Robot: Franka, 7 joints.
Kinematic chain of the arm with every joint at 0, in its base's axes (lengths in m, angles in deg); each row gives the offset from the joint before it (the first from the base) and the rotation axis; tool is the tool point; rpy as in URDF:
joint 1: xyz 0 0 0.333 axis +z
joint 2: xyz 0 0 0 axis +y
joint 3: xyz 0 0 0.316 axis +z
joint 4: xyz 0.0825 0 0 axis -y
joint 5: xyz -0.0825 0 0.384 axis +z
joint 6: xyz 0 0 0 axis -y
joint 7: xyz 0.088 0 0 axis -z
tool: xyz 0 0 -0.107 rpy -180 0 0
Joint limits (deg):
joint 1: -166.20..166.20
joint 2: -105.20..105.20
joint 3: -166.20..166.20
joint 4: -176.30..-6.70
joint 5: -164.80..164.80
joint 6: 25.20..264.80
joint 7: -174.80..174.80
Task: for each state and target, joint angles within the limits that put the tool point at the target. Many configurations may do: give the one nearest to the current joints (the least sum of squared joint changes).
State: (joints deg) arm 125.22 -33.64 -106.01 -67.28 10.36 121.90 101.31
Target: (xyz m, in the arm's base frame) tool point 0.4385 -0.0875 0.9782
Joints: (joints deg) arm 107.77 -11.52 -104.80 -39.40 10.70 93.84 101.31
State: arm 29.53 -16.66 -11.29 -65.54 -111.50 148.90 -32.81
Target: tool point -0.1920 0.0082 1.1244
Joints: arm 27.39 -47.14 7.52 -56.41 -110.81 155.66 -32.81
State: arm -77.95 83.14 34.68 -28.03 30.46 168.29 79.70
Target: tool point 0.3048 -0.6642 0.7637
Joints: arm -68.51 52.53 37.34 -17.83 27.97 167.97 79.70
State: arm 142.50 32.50 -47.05 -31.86 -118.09 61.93 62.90
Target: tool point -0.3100 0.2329 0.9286
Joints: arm 156.23 38.78 -48.99 -12.95 -120.69 40.52 62.90
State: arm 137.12 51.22 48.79 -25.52 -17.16 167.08 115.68
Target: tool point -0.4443 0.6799 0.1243
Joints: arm 108.26 79.05 28.50 -52.96 -16.05 163.06 115.68
